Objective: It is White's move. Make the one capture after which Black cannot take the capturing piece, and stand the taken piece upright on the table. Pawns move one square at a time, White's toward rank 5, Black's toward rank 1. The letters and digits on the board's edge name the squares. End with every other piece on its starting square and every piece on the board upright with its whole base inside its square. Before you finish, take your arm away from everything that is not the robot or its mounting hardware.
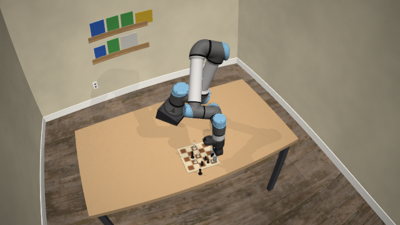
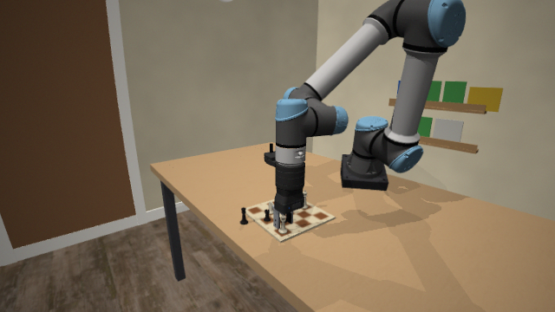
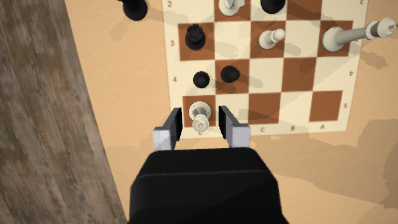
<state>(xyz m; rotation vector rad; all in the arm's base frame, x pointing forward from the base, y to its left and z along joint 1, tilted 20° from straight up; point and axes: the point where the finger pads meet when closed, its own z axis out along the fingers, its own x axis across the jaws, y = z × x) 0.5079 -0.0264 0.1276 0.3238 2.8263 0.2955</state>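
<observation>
Now: the white pawn 90 mm behind my hand, 60 mm to the right of it and 30 mm below it. Round my hand: chessboard (90 mm behind, 60 mm to the right, 40 mm below).
</observation>
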